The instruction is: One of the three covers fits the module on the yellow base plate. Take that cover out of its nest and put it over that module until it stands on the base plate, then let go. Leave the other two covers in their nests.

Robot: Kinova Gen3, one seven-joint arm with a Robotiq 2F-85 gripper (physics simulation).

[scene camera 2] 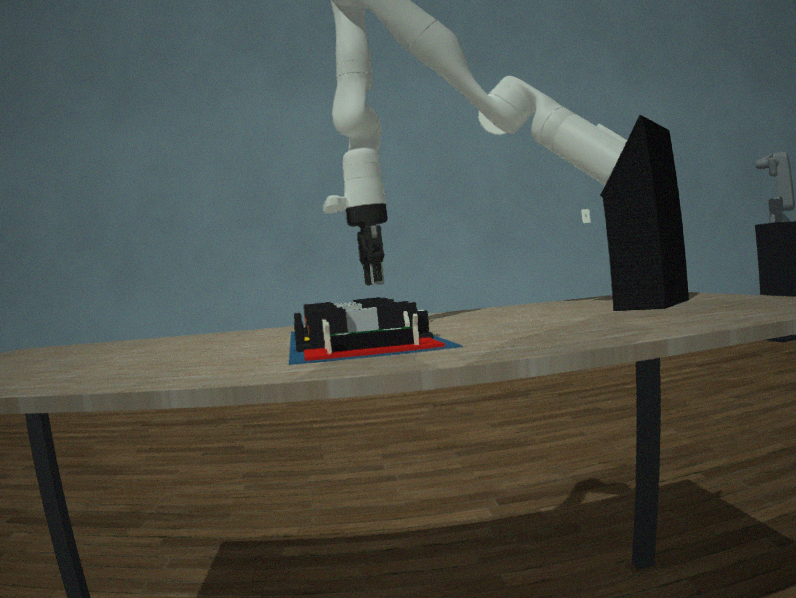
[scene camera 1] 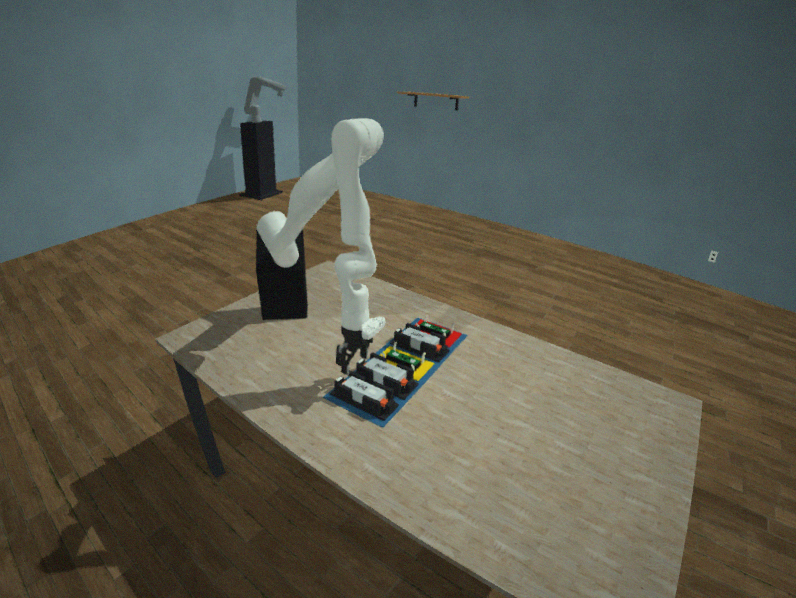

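Pixels of known places: gripper, fingertip midpoint: (scene camera 2: pixel 374 284) (scene camera 1: pixel 355 365); arm's base, link origin: (scene camera 2: pixel 625 171) (scene camera 1: pixel 286 255).
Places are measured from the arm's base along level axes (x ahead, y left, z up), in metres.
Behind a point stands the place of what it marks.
Three black covers with light grey tops sit in black nests on the blue board: a near cover (scene camera 1: pixel 361 390) {x 0.500, y -0.268, z -0.196 m}, a middle cover (scene camera 1: pixel 386 369) {x 0.509, y -0.146, z -0.197 m} and a far cover (scene camera 1: pixel 421 337) {x 0.520, y 0.064, z -0.198 m} (scene camera 2: pixel 363 319) {x 0.511, y 0.096, z -0.211 m}. The yellow base plate (scene camera 1: pixel 424 370) {x 0.585, y -0.038, z -0.242 m} lies between the middle and far covers. It carries a green-topped module (scene camera 1: pixel 404 358) {x 0.514, y -0.041, z -0.221 m}, which is uncovered. My gripper (scene camera 1: pixel 355 365) {x 0.441, y -0.212, z -0.168 m} (scene camera 2: pixel 373 282) {x 0.441, y -0.212, z -0.168 m} is open and empty, pointing down. In the scene camera 2 view its fingertips hang a little above the covers. In the scene camera 1 view it shows behind the near and middle covers; which one it is over, I cannot tell.
A red base plate (scene camera 1: pixel 456 337) {x 0.598, y 0.190, z -0.242 m} (scene camera 2: pixel 379 350) {x 0.515, y 0.229, z -0.242 m} with another green module (scene camera 1: pixel 434 328) {x 0.518, y 0.173, z -0.222 m} lies at the far end of the blue board (scene camera 1: pixel 384 422) {x 0.594, y -0.298, z -0.246 m} (scene camera 2: pixel 296 355) {x 0.612, y 0.152, z -0.246 m}. White posts stand beside the modules. The board rests on the wooden table (scene camera 1: pixel 546 450) {x 1.019, y -0.178, z -0.248 m} (scene camera 2: pixel 160 354) {x 0.840, y -0.080, z -0.248 m}. My arm's black pedestal (scene camera 1: pixel 281 289) {x 0.000, y -0.038, z -0.122 m} (scene camera 2: pixel 643 244) {x 0.023, y 0.070, z -0.137 m} stands behind.
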